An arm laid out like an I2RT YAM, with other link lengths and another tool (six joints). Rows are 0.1 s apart.
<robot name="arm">
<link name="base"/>
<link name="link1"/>
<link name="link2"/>
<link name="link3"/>
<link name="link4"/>
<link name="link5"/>
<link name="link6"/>
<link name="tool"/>
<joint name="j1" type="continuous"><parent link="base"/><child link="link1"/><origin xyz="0 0 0.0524"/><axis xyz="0 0 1"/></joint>
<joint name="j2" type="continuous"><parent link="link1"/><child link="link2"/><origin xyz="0.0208 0.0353 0.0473"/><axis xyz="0 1 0"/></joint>
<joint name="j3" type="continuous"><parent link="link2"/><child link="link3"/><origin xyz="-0.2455 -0.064 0"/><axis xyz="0 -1 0"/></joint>
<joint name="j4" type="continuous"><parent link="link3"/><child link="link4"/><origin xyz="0.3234 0.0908 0.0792"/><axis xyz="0 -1 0"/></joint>
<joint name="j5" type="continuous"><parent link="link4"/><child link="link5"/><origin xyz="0.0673 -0.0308 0.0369"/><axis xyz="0 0 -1"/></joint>
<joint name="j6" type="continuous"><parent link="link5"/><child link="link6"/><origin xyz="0.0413 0 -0.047"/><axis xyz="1 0 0"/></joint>
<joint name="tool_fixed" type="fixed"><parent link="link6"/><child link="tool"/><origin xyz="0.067 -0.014 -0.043" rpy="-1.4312 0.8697 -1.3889"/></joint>
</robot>
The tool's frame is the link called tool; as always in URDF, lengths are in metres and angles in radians. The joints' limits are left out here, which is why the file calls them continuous.
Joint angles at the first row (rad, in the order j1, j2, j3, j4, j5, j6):
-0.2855 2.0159 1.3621 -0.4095 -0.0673 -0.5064
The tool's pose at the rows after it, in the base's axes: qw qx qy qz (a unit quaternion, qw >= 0); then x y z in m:
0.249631 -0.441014 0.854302 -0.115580 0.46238 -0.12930 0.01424
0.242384 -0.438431 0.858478 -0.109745 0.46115 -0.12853 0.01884
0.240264 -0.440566 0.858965 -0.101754 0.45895 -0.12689 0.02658
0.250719 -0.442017 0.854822 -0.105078 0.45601 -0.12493 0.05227
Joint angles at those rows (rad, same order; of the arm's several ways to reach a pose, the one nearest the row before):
-0.2832 2.0171 1.3724 -0.4362 -0.0616 -0.5018
-0.2821 2.0171 1.3903 -0.4736 -0.0582 -0.4946
-0.2821 2.0033 1.3995 -0.5106 -0.0677 -0.4973
-0.2821 1.9419 1.3987 -0.5503 -0.0780 -0.4995

